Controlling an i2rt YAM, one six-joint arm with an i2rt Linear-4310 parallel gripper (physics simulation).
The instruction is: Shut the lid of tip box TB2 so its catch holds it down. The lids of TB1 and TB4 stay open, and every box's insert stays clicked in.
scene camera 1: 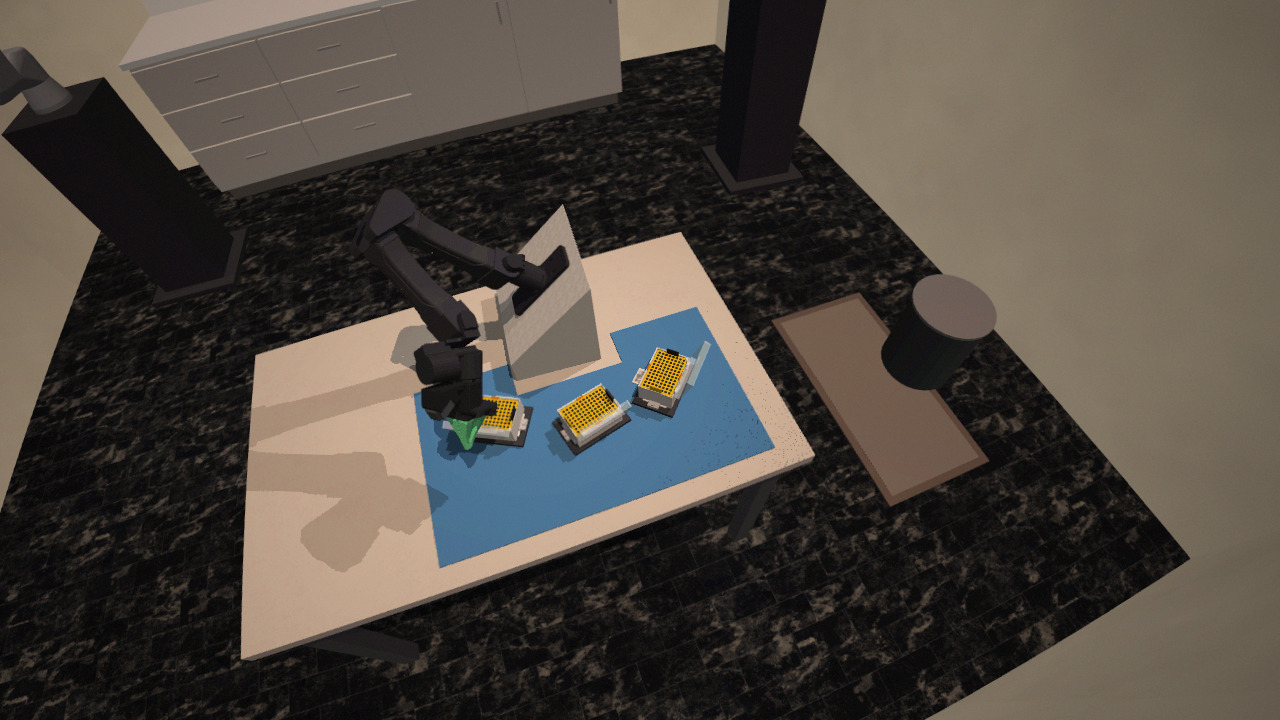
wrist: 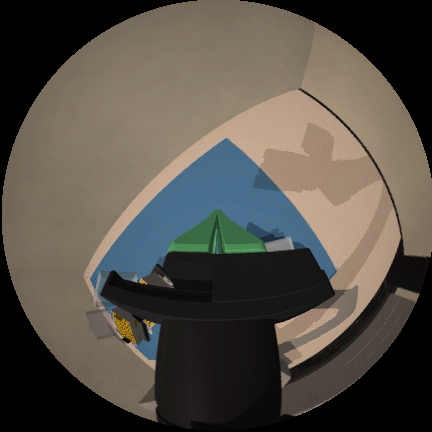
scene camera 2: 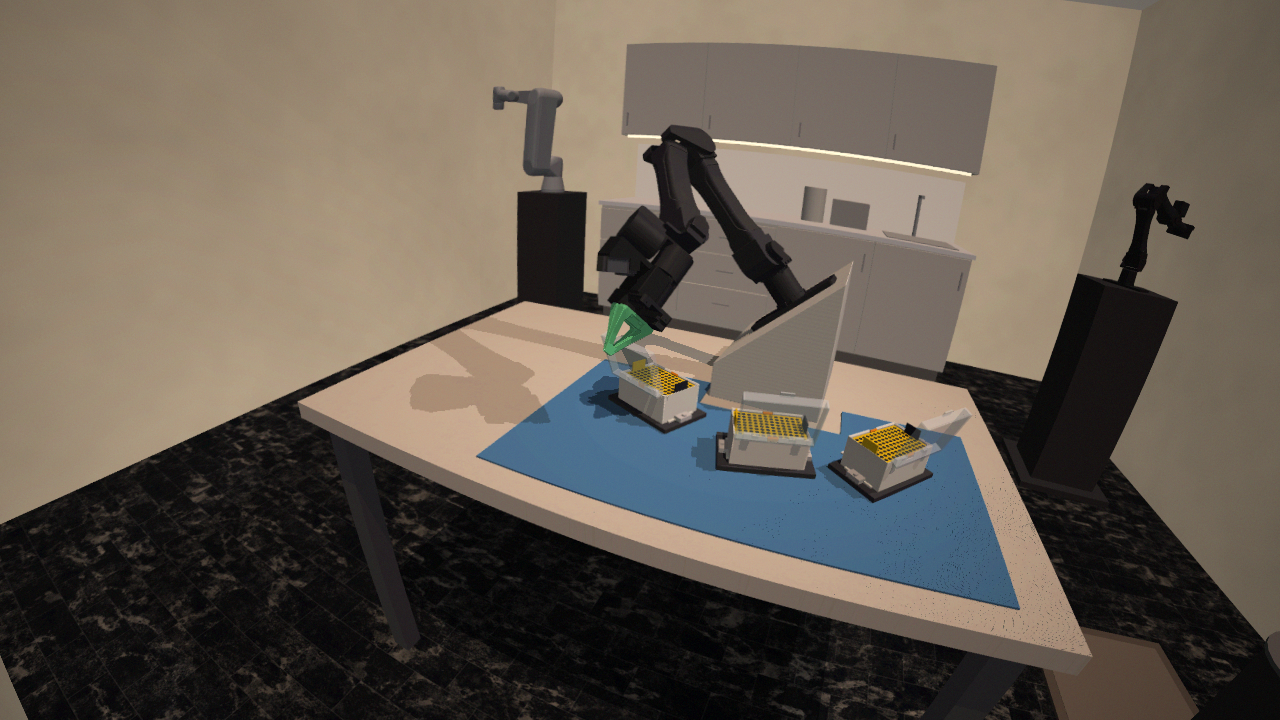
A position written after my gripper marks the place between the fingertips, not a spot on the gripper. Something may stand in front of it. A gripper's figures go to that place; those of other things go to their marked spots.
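A tip box (scene camera 1: 518,431) stands 126 cm from the lens, and another tip box (scene camera 1: 561,425) is 125 cm from the lens. My gripper (scene camera 1: 468,448) is 112 cm from the lens.
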